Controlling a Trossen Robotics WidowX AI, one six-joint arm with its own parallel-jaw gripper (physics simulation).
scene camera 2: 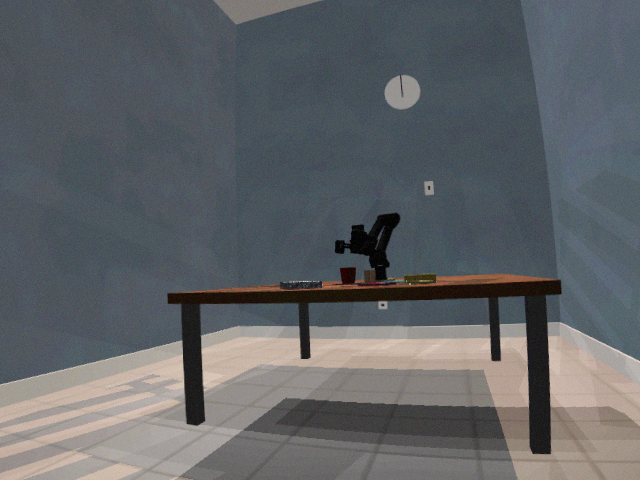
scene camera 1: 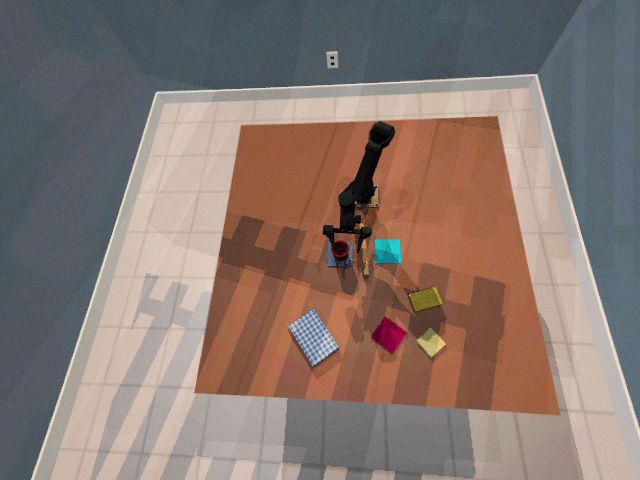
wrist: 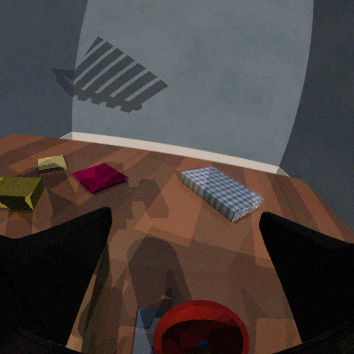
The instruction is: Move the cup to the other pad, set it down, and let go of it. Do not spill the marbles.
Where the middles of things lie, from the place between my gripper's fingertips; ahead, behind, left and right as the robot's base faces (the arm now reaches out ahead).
Right now the thin wooden bar (wrist: 85, 326) is 130 mm below my hand, 70 mm to the left of it and 60 mm behind it.
